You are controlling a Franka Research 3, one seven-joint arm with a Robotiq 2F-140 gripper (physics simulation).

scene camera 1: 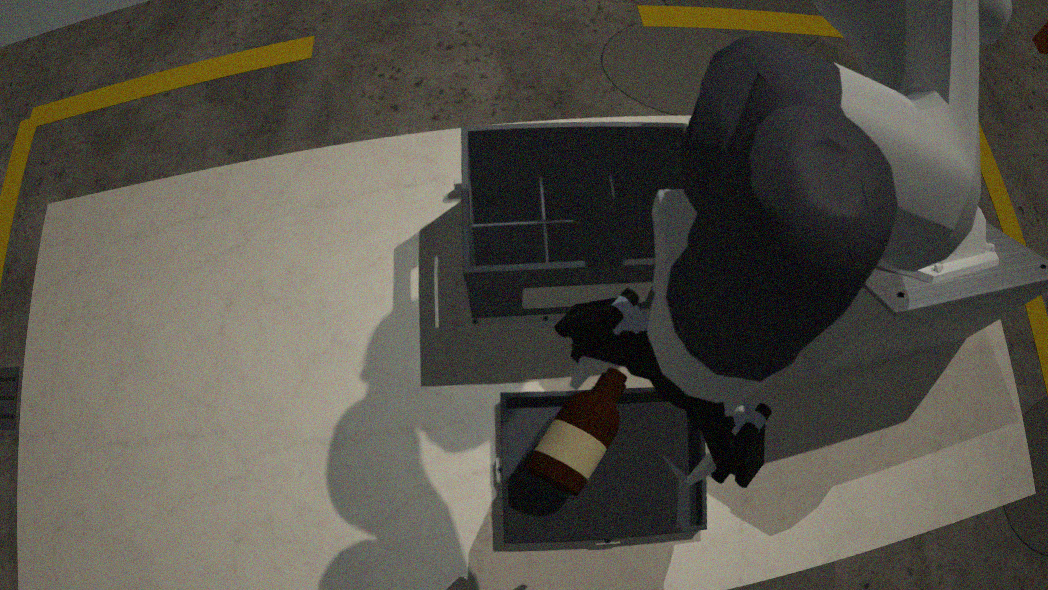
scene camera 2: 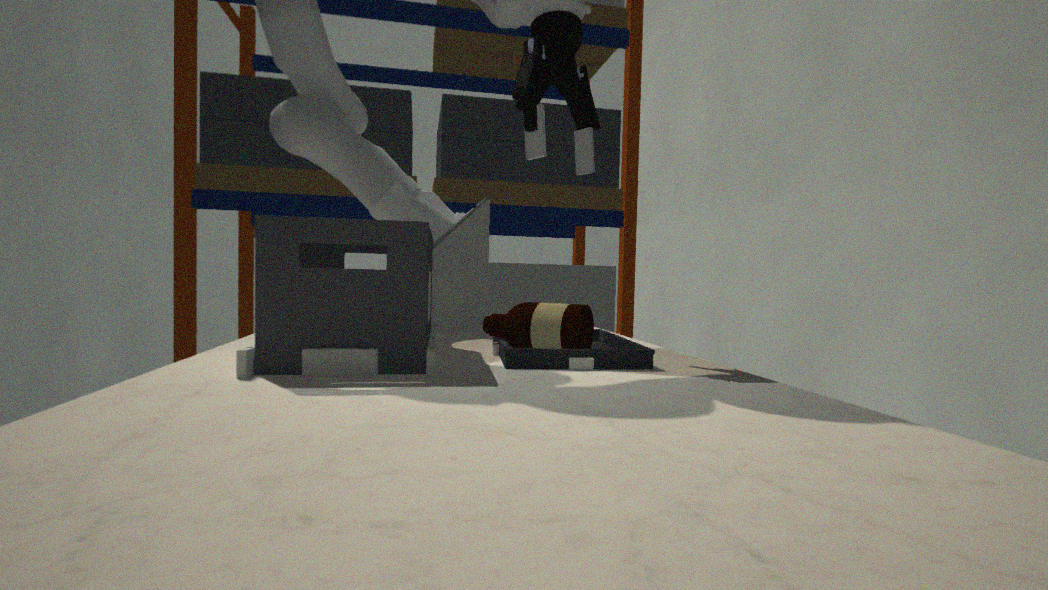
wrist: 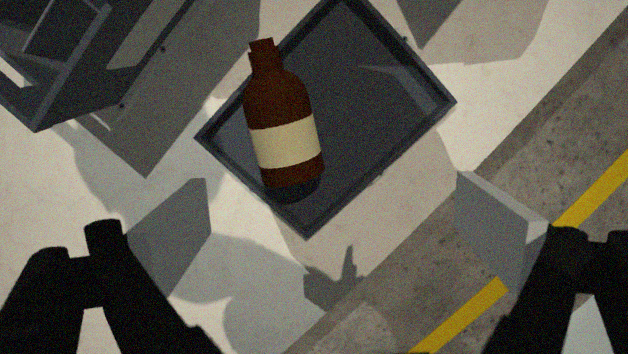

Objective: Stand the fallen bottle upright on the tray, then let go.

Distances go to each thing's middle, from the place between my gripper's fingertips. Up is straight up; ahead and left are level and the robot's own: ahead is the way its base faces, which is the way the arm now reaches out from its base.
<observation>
Now: the brown bottle (scene camera 1: 577,439) 240 mm below my hand, 30 mm to the right of it and 30 mm ahead of it.
</observation>
